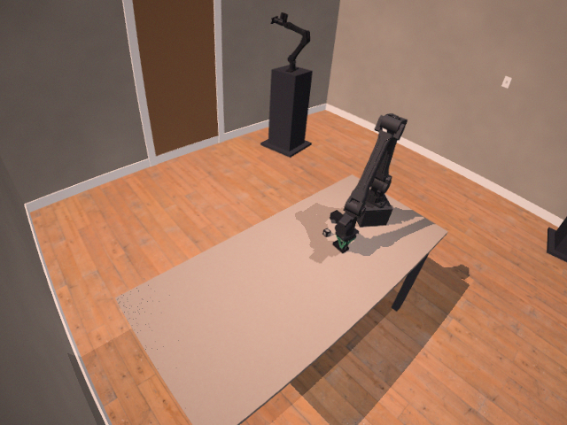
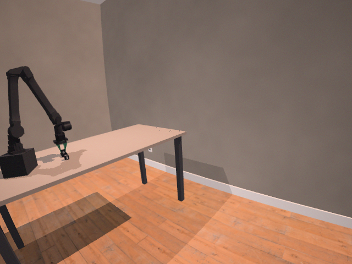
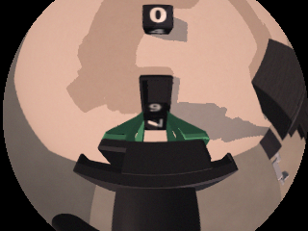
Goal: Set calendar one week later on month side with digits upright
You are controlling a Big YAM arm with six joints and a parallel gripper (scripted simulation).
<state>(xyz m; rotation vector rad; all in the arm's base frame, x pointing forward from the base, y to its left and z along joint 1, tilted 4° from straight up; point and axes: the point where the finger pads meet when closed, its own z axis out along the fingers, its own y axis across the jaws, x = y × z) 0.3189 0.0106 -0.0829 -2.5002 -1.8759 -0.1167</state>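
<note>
Now: hand 1 cm past the dark calendar tray, 2 cm to the left of it and 2 cm above it.
</note>
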